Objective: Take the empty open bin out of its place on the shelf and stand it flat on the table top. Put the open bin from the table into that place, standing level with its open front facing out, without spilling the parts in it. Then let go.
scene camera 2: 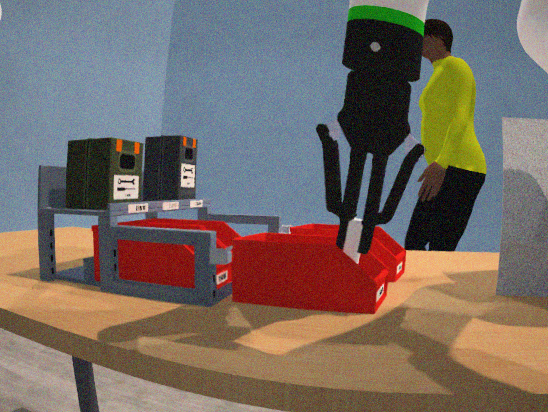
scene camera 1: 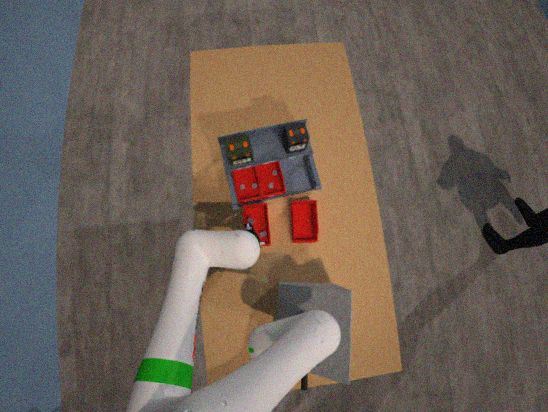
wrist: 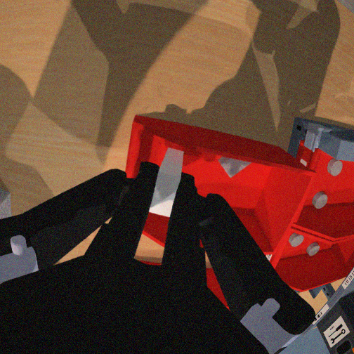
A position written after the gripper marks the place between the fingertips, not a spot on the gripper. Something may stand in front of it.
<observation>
In view: the gripper (wrist: 171, 164) and a dark case (scene camera 2: 173, 158).
</observation>
